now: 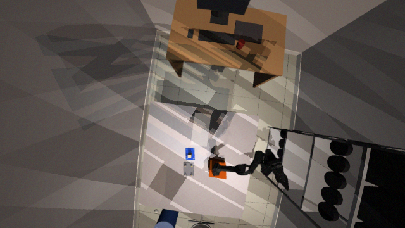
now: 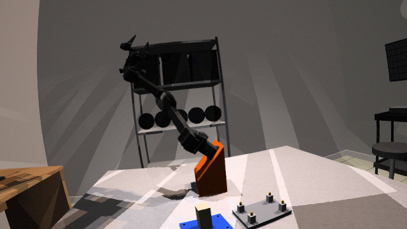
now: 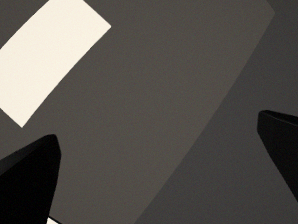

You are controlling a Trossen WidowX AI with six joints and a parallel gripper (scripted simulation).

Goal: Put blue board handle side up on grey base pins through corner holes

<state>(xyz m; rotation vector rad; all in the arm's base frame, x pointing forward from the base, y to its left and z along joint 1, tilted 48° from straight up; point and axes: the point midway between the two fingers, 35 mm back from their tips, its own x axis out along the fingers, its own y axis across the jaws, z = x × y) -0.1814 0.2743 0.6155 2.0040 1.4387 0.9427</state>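
The flat blue board is 75 cm below my gripper tip, 56 cm ahead of it and 12 cm to the left of it. From my gripper tip the other things lie so: grey base 77 cm below, 57 cm ahead, 31 cm to the left.
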